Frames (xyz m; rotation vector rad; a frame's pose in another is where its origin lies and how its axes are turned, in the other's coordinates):
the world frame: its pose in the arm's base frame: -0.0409 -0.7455 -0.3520 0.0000 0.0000 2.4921
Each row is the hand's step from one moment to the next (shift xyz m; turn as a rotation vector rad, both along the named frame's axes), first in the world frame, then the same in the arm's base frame.
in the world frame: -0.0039 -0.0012 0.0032 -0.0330 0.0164 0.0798
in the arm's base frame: 0.0038 -0.0014 0.0032 0.0164 -0.0330 0.0798
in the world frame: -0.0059 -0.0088 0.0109 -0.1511 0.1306 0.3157
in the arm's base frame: 0.0100 0.0034 0.0109 0.0414 -0.1954 0.3157
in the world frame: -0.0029 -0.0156 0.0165 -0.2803 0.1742 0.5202
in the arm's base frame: 0.0117 0.0107 0.0165 0.1179 -0.3083 0.5202
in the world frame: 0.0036 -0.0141 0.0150 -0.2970 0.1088 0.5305
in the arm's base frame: 0.0057 0.0134 0.0150 0.1707 -0.2663 0.5305
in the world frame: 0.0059 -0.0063 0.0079 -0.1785 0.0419 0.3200
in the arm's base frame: -0.0009 0.0086 0.0079 0.1168 -0.1413 0.3200
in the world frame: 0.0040 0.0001 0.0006 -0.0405 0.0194 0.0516
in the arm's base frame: -0.0032 0.0023 0.0006 0.0205 -0.0399 0.0516
